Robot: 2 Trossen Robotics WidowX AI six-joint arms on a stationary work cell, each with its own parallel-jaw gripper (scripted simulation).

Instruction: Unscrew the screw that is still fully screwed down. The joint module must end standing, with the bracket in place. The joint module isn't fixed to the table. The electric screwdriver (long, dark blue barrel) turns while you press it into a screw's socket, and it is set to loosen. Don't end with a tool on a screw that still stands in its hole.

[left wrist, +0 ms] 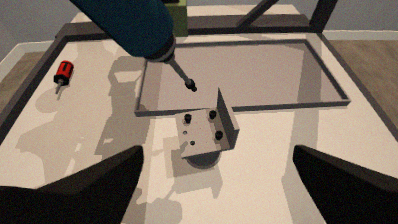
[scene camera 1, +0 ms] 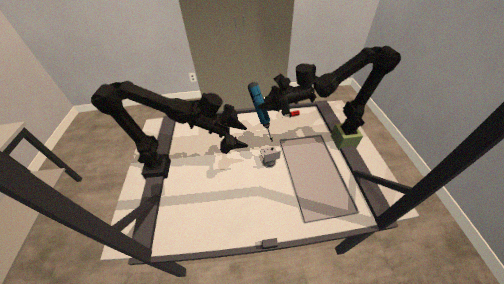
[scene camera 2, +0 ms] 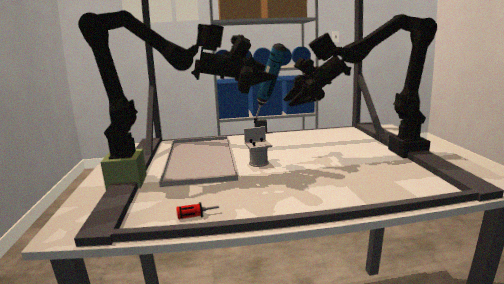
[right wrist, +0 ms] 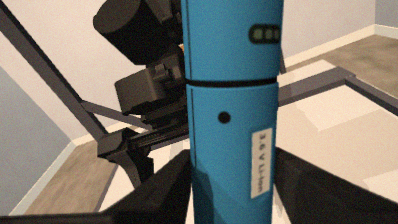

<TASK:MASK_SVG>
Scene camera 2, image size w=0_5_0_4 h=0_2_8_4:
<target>my left gripper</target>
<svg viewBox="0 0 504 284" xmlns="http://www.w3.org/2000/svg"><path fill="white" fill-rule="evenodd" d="M323 65L321 65L322 68L317 66L315 68L313 66L314 61L311 59L299 58L294 67L300 67L298 69L305 74L304 76L297 75L295 77L294 86L283 99L285 102L292 100L289 103L290 107L316 102L317 100L320 101L324 98L325 92L322 88L327 84L331 84L333 78Z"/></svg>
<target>my right gripper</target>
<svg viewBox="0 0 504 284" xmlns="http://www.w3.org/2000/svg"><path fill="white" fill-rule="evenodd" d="M233 35L231 38L233 44L231 50L225 51L223 55L220 54L217 75L220 76L220 79L224 79L224 76L235 78L235 81L238 81L239 91L248 94L251 86L275 79L275 75L265 72L266 65L256 61L251 53L249 58L246 57L251 47L249 39L245 38L244 35Z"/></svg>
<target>shallow grey tray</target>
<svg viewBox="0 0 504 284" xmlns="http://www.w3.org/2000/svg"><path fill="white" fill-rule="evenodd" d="M228 136L173 140L160 177L160 187L238 181L238 173Z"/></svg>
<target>blue electric screwdriver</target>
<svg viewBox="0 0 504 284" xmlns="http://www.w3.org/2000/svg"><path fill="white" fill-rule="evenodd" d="M283 44L277 43L272 46L265 72L274 74L275 79L260 83L257 92L259 108L256 119L261 106L267 103L273 92L287 52L287 48Z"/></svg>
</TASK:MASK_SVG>
